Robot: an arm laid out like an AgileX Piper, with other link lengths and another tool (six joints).
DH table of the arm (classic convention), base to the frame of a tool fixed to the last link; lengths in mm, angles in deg. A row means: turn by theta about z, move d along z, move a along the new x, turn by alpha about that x. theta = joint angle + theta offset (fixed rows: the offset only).
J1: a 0, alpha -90, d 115.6, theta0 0
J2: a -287.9, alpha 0, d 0, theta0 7.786
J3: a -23.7, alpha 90, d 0, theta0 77.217
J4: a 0, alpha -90, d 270.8, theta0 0
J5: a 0, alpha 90, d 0, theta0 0
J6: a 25.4, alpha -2, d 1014.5, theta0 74.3
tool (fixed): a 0, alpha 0, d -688, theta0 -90
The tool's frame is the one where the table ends.
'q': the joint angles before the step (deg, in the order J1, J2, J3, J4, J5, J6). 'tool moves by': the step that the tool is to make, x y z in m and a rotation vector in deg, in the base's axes. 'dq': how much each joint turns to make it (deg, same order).
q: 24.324 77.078 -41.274 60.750 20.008 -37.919
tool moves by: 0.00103 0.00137 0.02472 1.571 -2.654 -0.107
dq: 0.001 -3.251 0.000 0.002 0.152 0.369
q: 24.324 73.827 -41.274 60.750 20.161 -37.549
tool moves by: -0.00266 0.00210 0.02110 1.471 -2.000 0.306
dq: 0.000 -2.850 -0.001 -0.002 0.645 0.353
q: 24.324 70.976 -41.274 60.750 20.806 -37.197
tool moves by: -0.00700 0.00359 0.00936 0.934 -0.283 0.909
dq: 0.001 -1.467 0.000 -0.119 1.387 0.453
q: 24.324 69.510 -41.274 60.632 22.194 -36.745
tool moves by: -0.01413 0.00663 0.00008 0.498 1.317 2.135
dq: 0.000 -0.486 -0.001 -0.219 2.779 0.329
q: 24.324 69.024 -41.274 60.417 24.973 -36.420
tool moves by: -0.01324 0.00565 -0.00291 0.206 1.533 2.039
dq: 0.001 0.000 0.000 -0.141 2.558 0.121
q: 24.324 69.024 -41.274 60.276 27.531 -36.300
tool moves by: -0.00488 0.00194 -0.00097 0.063 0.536 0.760
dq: -0.001 0.001 0.000 -0.035 0.931 -0.003
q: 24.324 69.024 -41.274 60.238 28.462 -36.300
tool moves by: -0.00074 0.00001 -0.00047 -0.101 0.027 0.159
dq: -0.001 -0.001 0.000 -0.137 0.134 0.000
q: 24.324 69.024 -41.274 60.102 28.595 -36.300
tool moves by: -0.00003 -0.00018 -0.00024 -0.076 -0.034 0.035
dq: 0.000 0.000 0.001 -0.089 0.000 -0.002
